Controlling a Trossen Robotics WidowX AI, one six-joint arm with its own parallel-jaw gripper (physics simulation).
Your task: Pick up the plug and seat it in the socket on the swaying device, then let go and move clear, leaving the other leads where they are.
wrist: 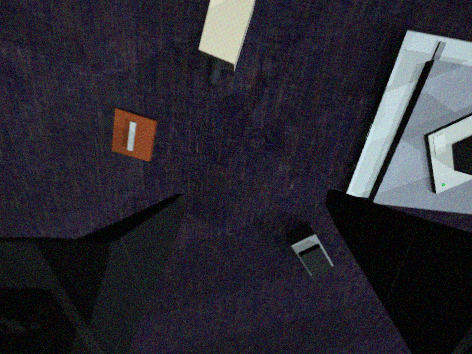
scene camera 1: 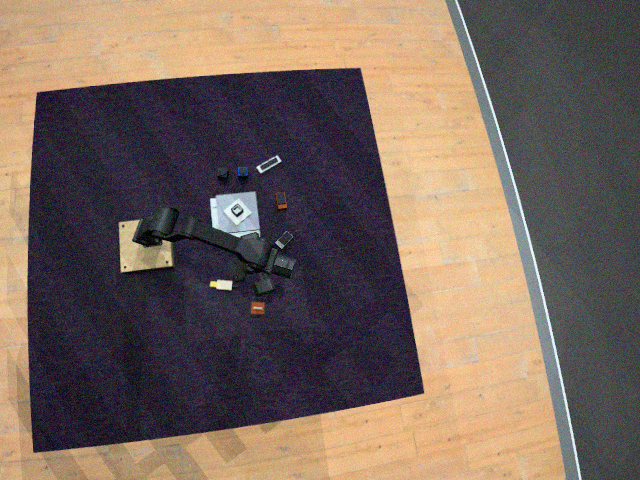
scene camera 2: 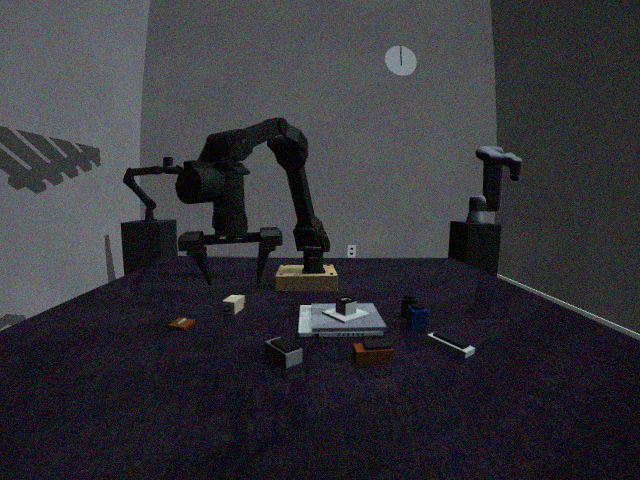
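Note:
The cream plug with a yellow tip (scene camera 1: 224, 285) (scene camera 2: 234, 304) (wrist: 227, 30) lies on the dark mat; the wrist view cuts it off at the top, hiding the tip. My gripper (scene camera 1: 249, 277) (scene camera 2: 234, 283) (wrist: 254, 198) is open and empty, pointing down above the mat. In the wrist view the plug lies beyond the fingertips. The grey device (scene camera 1: 248, 200) (scene camera 2: 374, 322) (wrist: 400, 185) rests on a pale base and carries a white plate (scene camera 1: 229, 211) (wrist: 442, 167) with the dark socket (scene camera 1: 237, 209) (scene camera 2: 345, 305) (wrist: 464, 155). The right finger partly covers the device in the wrist view.
Near the device are a grey block (scene camera 1: 284, 239) (scene camera 2: 293, 356) (wrist: 315, 260), an orange-and-black block (scene camera 1: 281, 205) (scene camera 2: 373, 354), a white bar (scene camera 2: 469, 351), a blue block (scene camera 2: 418, 318) and a black block (scene camera 1: 222, 174). An orange square (scene camera 1: 260, 312) (scene camera 2: 188, 324) (wrist: 145, 137) lies near the plug.

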